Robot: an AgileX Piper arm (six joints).
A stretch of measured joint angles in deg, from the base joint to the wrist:
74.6, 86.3, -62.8, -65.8, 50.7, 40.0
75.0, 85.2, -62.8, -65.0, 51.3, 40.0
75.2, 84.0, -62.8, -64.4, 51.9, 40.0
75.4, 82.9, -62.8, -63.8, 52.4, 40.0
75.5, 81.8, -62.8, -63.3, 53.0, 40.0
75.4, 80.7, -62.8, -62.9, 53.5, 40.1
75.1, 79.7, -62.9, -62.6, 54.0, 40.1
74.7, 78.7, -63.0, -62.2, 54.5, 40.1
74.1, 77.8, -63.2, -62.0, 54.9, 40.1
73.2, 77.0, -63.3, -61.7, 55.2, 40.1
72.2, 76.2, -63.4, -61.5, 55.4, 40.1
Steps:
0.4, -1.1, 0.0, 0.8, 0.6, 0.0
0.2, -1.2, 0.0, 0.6, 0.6, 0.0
0.2, -1.1, 0.0, 0.6, 0.5, 0.0
0.1, -1.1, 0.0, 0.5, 0.6, 0.0
-0.1, -1.1, 0.0, 0.4, 0.5, 0.1
-0.3, -1.0, -0.1, 0.3, 0.5, 0.0
-0.4, -1.0, -0.1, 0.4, 0.5, 0.0
-0.6, -0.9, -0.2, 0.2, 0.4, 0.0
-0.9, -0.8, -0.1, 0.3, 0.3, 0.0
-1.0, -0.8, -0.1, 0.2, 0.2, 0.0

